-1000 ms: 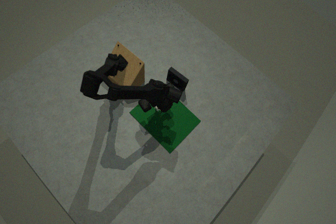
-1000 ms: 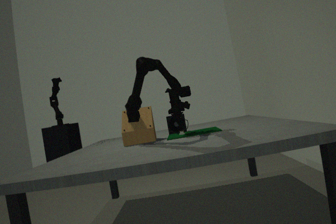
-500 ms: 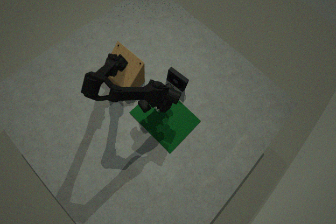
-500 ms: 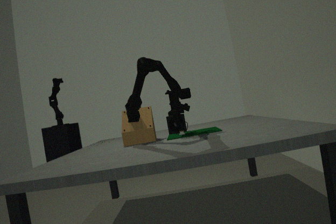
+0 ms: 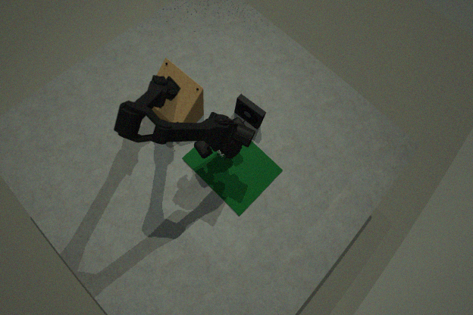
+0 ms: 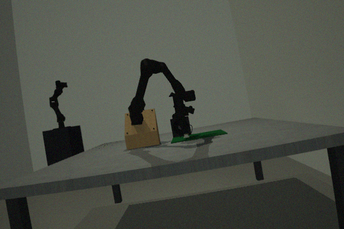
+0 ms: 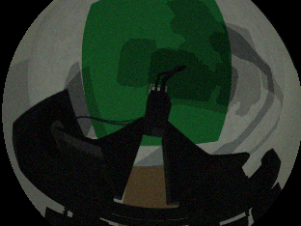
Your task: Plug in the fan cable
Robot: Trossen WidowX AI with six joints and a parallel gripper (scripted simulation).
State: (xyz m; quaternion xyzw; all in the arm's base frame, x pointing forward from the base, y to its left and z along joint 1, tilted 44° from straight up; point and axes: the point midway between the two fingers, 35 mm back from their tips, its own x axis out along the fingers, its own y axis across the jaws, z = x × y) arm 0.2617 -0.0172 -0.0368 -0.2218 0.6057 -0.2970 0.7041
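The green board is 8 cm ahead of my gripper tip and 7 cm below it. Also, from my gripper tip: dark plug 1 cm ahead; black fan 2 cm behind, 17 cm to the left, 1 cm above.
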